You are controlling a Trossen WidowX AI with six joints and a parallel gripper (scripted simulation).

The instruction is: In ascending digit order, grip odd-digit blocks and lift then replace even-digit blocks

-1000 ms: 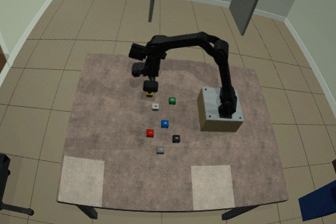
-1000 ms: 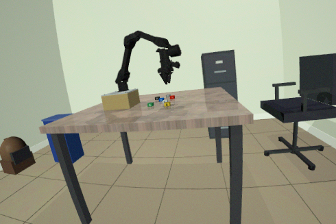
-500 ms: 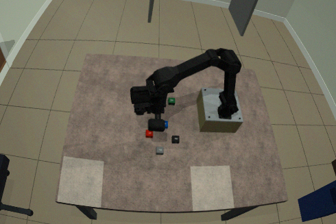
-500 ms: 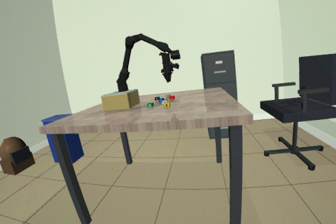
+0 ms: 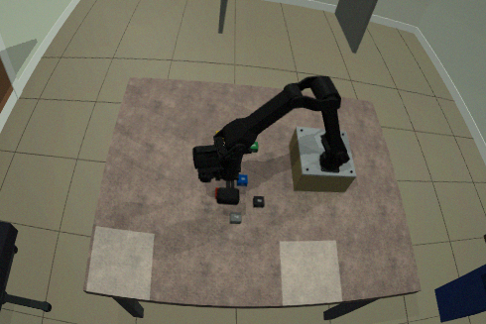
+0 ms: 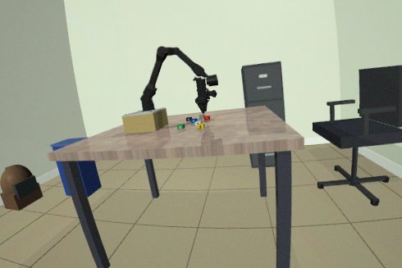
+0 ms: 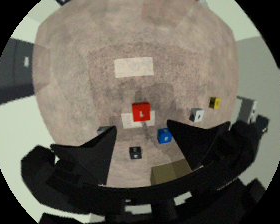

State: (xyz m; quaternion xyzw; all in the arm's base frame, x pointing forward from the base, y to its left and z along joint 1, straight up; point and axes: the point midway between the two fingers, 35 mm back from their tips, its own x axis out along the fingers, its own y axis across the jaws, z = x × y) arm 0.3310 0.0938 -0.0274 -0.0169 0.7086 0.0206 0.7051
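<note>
The red block lies 30 mm below my gripper tip and 10 mm ahead of it. Also, from my gripper tip: grey block: 80 mm to the left, 40 mm behind, 30 mm below; then blue block: 60 mm to the right, 60 mm behind, 30 mm below; then black block: 110 mm behind, 30 mm below, 10 mm to the left.
</note>
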